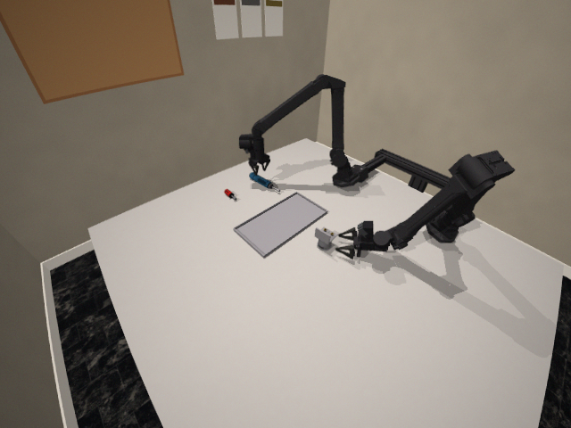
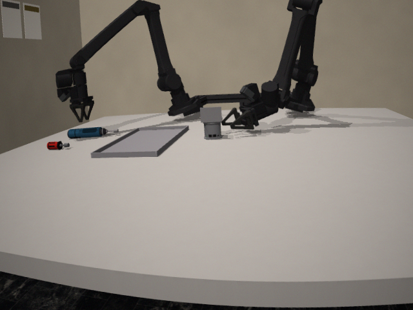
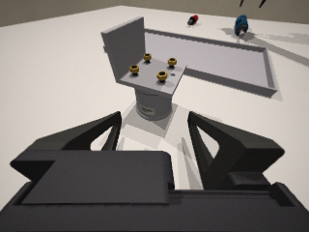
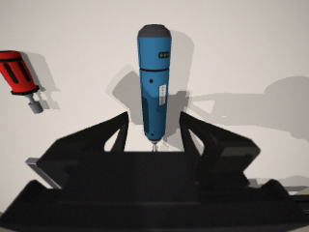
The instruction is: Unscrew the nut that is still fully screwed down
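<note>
Now: the joint module 3 cm ahead of my left hand, 5 cm to the right of it and 1 cm below it. The rest, counted from my left hand: short red-handled tool (12 cm ahead, 62 cm to the right, 2 cm below); then l-shaped bracket (3 cm ahead, 5 cm to the right, 3 cm above); then grey tray (5 cm ahead, 29 cm to the right, 3 cm below).
</note>
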